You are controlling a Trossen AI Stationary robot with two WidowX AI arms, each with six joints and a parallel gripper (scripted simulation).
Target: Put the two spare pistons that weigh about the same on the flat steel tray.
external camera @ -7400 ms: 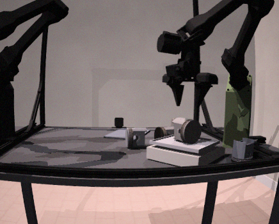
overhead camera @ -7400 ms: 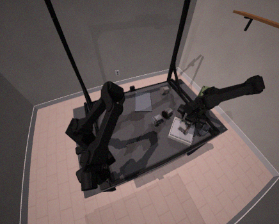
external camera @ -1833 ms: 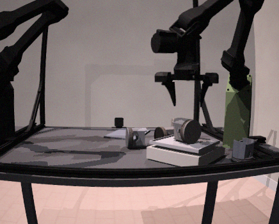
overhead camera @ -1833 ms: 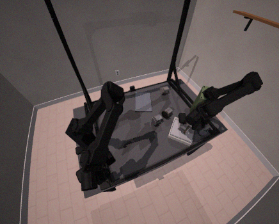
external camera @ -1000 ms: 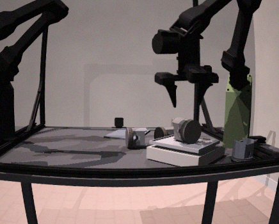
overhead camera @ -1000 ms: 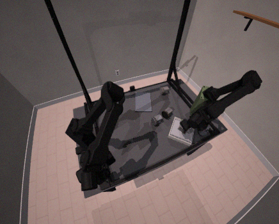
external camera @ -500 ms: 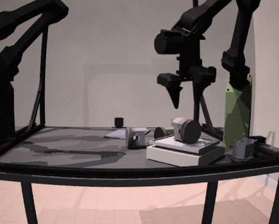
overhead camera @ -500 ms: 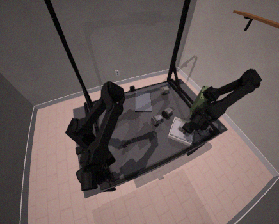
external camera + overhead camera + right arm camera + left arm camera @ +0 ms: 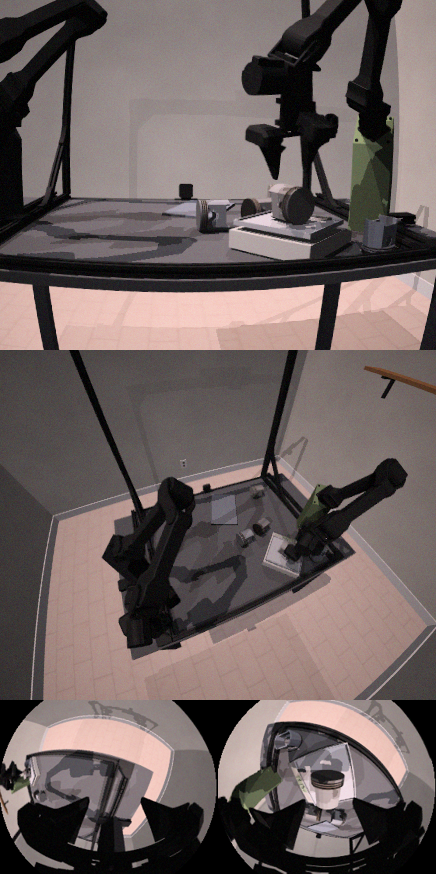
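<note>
Now: left hand 2 cm past the white scale pan, 1 cm to the right of it and 13 cm above it. From my left hand the other things lie so: flat grey steel tray 43 cm behind, 16 cm to the right, 18 cm below; piston 48 cm behind, 7 cm to the left, 14 cm below.
</note>
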